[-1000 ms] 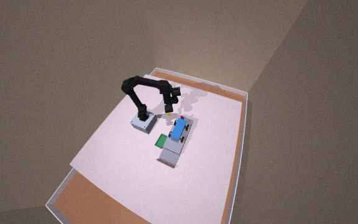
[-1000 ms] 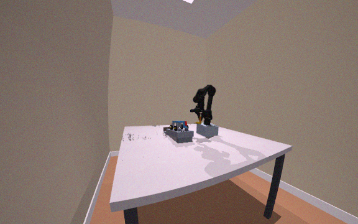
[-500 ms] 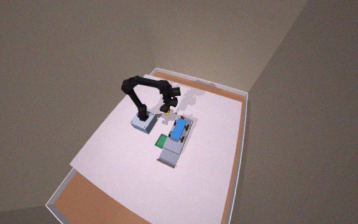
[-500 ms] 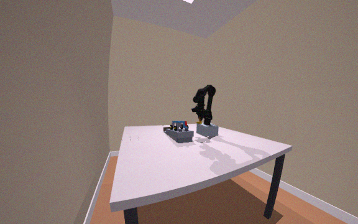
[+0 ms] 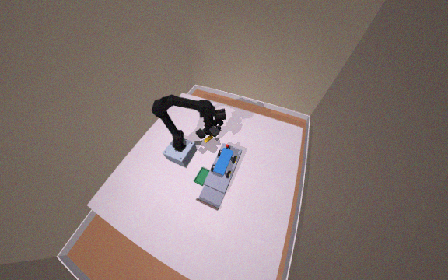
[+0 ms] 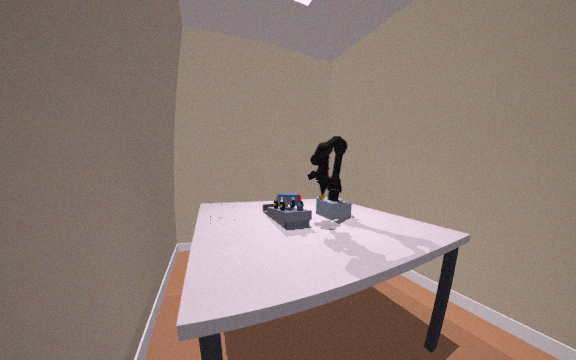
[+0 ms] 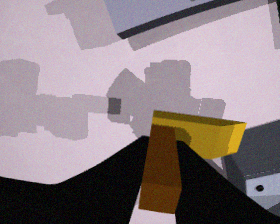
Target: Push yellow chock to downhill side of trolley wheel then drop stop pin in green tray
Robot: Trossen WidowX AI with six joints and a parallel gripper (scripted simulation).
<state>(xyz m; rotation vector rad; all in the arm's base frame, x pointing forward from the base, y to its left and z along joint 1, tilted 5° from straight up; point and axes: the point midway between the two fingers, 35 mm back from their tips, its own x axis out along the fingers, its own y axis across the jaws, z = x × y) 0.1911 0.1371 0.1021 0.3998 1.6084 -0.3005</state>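
The yellow chock is 20 mm to the right of my gripper tip, 10 mm below it and 10 mm behind it. Also, from my gripper tip: green tray: 240 mm to the right, 180 mm below, 30 mm ahead; red-headed stop pin: 130 mm ahead, 40 mm below, 20 mm to the right; blue trolley: 150 mm ahead, 130 mm to the right, 60 mm below.
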